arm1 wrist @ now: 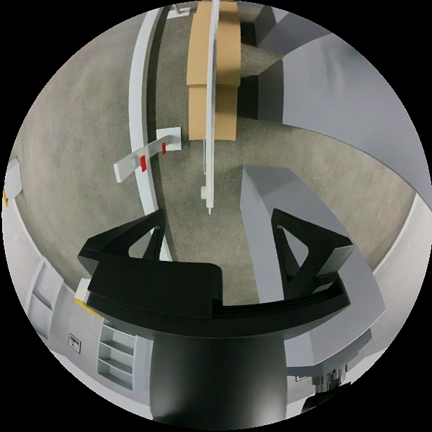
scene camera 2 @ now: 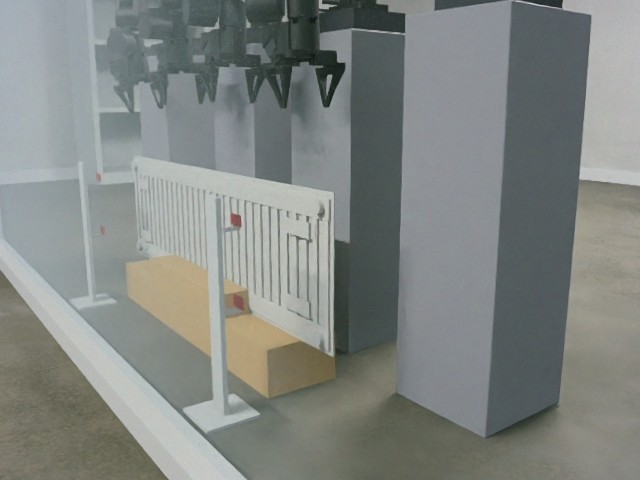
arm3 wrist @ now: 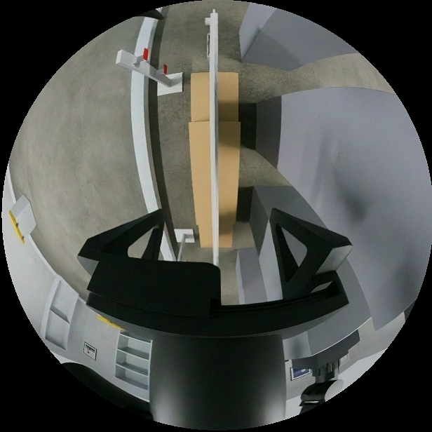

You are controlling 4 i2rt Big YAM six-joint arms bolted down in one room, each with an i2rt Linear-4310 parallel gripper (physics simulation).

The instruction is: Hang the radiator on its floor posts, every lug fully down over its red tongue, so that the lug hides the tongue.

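Observation:
The white radiator [arm1 wrist: 210, 125] [arm3 wrist: 214, 150] [scene camera 2: 268, 190] stands upright on tan blocks, apart from the posts. The near white post [scene camera 2: 217, 320] has two uncovered red tongues [scene camera 2: 235, 220] [scene camera 2: 238, 301]; the far post [scene camera 2: 86, 232] also shows red tongues [scene camera 2: 98, 177] [scene camera 2: 102, 230]. One post shows in the arm1 wrist view [arm1 wrist: 125, 167] and one in the arm3 wrist view [arm3 wrist: 131, 61], tongues uncovered. Arm1's gripper [arm1 wrist: 218, 210] is open and empty above the radiator's end. Arm3's gripper [arm3 wrist: 216, 210] is open and empty above the radiator. In scene camera 2, open grippers hang above and behind it, unnumbered.
Tan blocks [arm1 wrist: 212, 112] [arm3 wrist: 200, 170] [scene camera 2: 299, 361] lie under the radiator. Tall grey pedestals [scene camera 2: 449, 206] [scene camera 2: 374, 180] stand behind it and to the right. A low white wall strip [arm1 wrist: 137, 90] [arm3 wrist: 141, 120] [scene camera 2: 93, 372] runs along the post side.

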